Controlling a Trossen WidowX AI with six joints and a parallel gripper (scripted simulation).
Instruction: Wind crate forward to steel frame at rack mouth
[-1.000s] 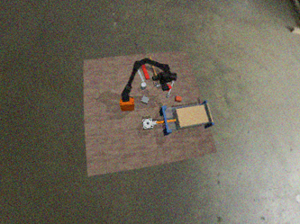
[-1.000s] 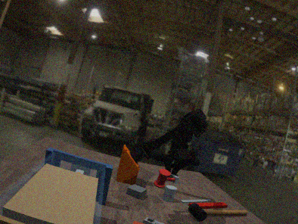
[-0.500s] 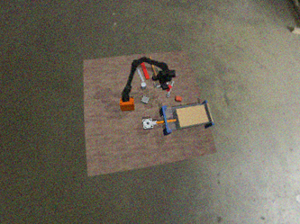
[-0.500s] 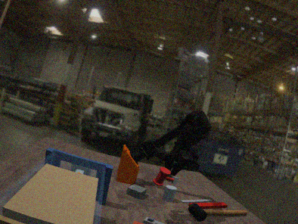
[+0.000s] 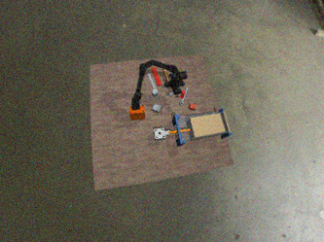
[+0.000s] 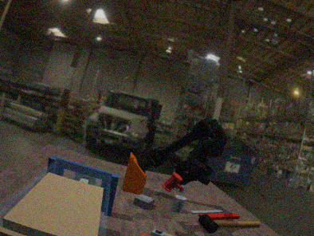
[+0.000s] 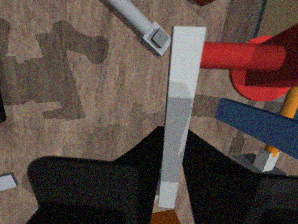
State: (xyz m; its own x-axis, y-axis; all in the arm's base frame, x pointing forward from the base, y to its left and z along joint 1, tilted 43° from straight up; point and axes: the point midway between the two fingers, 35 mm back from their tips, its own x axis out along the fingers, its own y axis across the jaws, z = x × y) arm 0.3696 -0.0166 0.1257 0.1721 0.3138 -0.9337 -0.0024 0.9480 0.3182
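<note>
Now: gripper tip 50 mm short of the red knob, 20 mm to the left of it and 30 mm below it. From my gripper tip the other things lie so: grey block 180 mm behind, 50 mm to the right, 150 mm below; then blue steel frame 60 mm behind, 330 mm to the right, 60 mm below; then winch handle 10 mm ahead, 20 mm above.
</note>
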